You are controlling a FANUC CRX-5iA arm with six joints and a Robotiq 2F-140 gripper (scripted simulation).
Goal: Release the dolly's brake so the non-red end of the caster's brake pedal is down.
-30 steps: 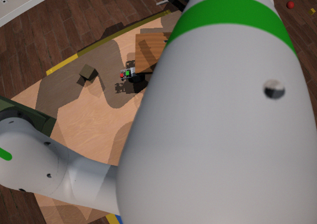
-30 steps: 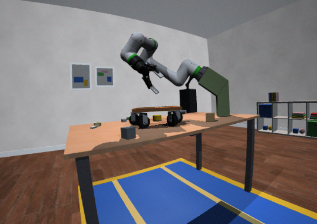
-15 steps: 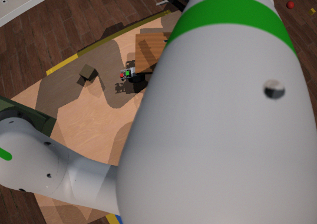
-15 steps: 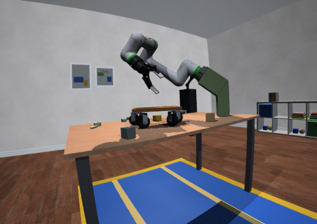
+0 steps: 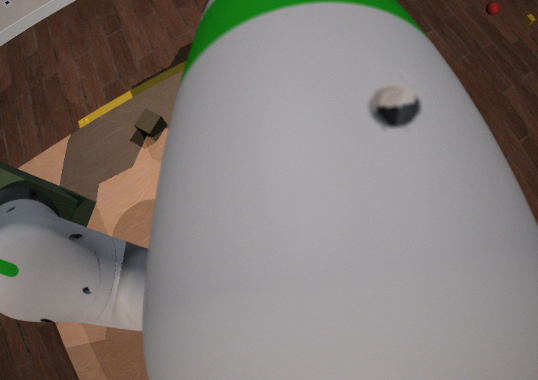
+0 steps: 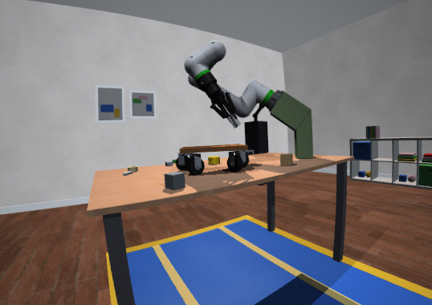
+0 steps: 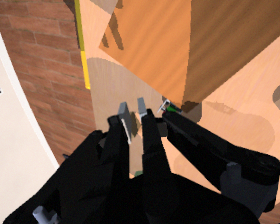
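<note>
Now: the caster brake pedal 110 mm behind my hand and 160 mm below it. Also, from my hand: tan cube (240 mm behind, 150 mm to the left, 210 mm below); yellow cylinder (120 mm behind, 290 mm to the right, 220 mm below); grey cube (390 mm ahead, 70 mm to the left, 220 mm below).
</note>
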